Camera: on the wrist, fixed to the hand. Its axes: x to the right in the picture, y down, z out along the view.
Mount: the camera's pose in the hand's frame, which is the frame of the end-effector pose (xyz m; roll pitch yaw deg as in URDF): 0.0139 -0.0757 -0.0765 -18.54 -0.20 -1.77
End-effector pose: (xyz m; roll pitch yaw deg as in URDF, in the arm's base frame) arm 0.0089 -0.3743 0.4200 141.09 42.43 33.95
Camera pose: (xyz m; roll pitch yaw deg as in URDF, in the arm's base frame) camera -0.0356 -0.2753 0.4195 123.73 43.68 35.68
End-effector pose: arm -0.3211 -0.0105 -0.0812 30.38 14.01 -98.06
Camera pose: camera -0.3458 0.0049 -0.1857 11.42 14.73 -99.74
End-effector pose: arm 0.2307 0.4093 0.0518 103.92 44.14 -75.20
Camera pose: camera 0.3128 0.4604 0.0026 85.61 45.91 -74.87
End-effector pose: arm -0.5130 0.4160 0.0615 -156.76 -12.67 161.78
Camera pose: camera -0.5173 0.3760 0.1623 -175.69 -13.18 163.53
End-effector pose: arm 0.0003 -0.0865 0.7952 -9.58 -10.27 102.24
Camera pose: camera 0.0804 -0.0437 0.7359 -27.81 -10.76 100.50
